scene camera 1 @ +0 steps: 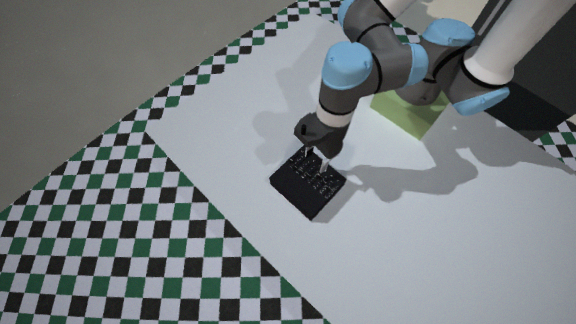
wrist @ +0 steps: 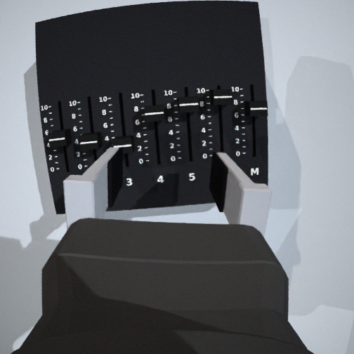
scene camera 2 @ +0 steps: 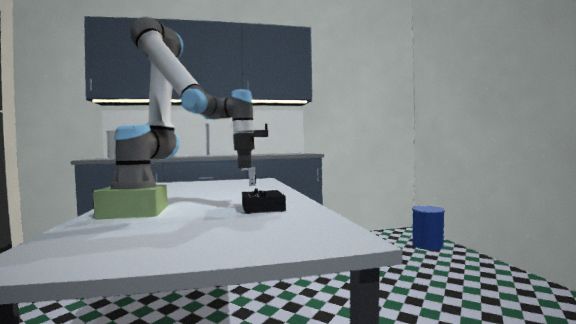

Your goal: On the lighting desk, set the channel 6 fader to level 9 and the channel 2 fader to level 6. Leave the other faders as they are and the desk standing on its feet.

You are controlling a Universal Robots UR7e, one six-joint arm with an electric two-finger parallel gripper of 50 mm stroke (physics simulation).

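Pixels of known places: gripper, fingertip midpoint: (scene camera 1: 315, 162) (scene camera 2: 252, 184); arm's base, origin of the base link: (scene camera 1: 415, 87) (scene camera 2: 133, 187).
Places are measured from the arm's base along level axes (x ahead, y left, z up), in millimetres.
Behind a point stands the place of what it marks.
The black lighting desk (scene camera 1: 300, 195) @(x 518, y -48, z -38 mm) (scene camera 2: 265, 202) @(x 464, y -146, z -56 mm) (wrist: 150, 45) stands flat on the table. In the wrist view, the channel 6 fader (wrist: 222, 97) is at about 9 and the channel 2 fader (wrist: 89, 142) at about 4. Channel 1 (wrist: 57, 139) is near 5, channel 3 (wrist: 121, 145) near 3, channel 4 (wrist: 154, 113) near 7, channel 5 (wrist: 189, 104) near 8 and the M fader (wrist: 258, 108) near 7. My gripper (scene camera 1: 315, 162) @(x 430, y -72, z -1 mm) (scene camera 2: 252, 184) @(x 430, y -72, z -1 mm) (wrist: 166, 168) is open and empty, a little above the desk. Its fingers hide labels 1, 2 and 6.
The white table (scene camera 1: 450, 255) @(x 362, y 363, z -92 mm) (scene camera 2: 200, 250) @(x 258, y -487, z -93 mm) carries the desk and the green block (scene camera 1: 400, 117) @(x 97, y 20, z -51 mm) (scene camera 2: 130, 204) @(x 9, y -89, z -47 mm) under the arm's base. The desk is near one long table edge. A blue cylinder (scene camera 2: 428, 229) stands on the floor beyond the table.
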